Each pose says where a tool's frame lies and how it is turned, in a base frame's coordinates. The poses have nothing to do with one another.
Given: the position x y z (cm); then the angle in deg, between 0 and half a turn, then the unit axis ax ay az.
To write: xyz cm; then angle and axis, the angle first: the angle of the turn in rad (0 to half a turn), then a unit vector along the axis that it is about. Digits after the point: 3 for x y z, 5 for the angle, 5 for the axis.
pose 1, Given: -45.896 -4.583 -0.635 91.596 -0.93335 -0.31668 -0.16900
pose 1, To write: -45.896 -4.583 -0.635 1.59865 -0.93335 -0.31668 -0.16900
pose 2, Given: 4.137 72.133 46.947 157.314 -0.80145 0.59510 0.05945
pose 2, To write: 4.137 72.133 46.947 2.74565 -0.80145 0.59510 0.05945
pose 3, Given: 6.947 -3.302 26.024 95.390 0.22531 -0.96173 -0.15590
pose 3, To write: 6.947 -3.302 26.024 1.66487 0.22531 -0.96173 -0.15590
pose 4, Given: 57.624 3.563 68.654 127.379 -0.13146 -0.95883 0.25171
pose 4, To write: 57.624 3.563 68.654 2.22318 -0.13146 -0.95883 0.25171
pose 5, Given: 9.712 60.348 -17.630 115.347 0.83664 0.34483 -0.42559
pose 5, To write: 9.712 60.348 -17.630 2.01318 0.83664 0.34483 -0.42559
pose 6, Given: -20.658 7.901 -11.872 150.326 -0.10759 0.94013 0.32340
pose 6, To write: -20.658 7.901 -11.872 2.62368 -0.10759 0.94013 0.32340
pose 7, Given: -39.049 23.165 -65.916 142.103 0.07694 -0.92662 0.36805
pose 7, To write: -39.049 23.165 -65.916 2.48017 0.07694 -0.92662 0.36805
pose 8, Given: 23.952 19.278 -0.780 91.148 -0.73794 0.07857 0.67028
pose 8, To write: 23.952 19.278 -0.780 1.59083 -0.73794 0.07857 0.67028
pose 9, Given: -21.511 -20.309 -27.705 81.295 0.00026 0.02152 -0.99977
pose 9, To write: -21.511 -20.309 -27.705 1.41887 0.00026 0.02152 -0.99977
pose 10, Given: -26.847 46.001 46.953 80.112 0.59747 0.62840 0.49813
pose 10, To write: -26.847 46.001 46.953 1.39822 0.59747 0.62840 0.49813
